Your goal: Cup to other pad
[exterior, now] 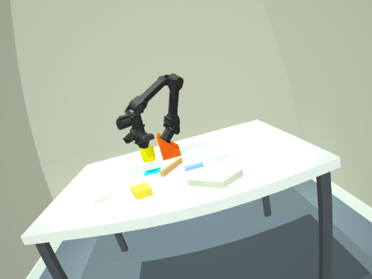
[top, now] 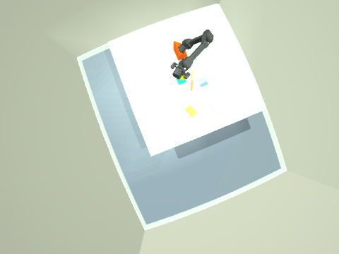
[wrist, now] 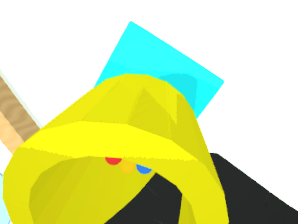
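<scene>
Now: gripper tip 10 cm above the cyan pad, 2 cm to the right of it and 2 cm short of it. The rest, counted from my gripper tip: blue marble: 3 cm to the left, 2 cm below, 1 cm ahead; then green marble: 2 cm to the left, 2 cm below; then yellow cup: 2 cm to the left, 2 cm ahead.
</scene>
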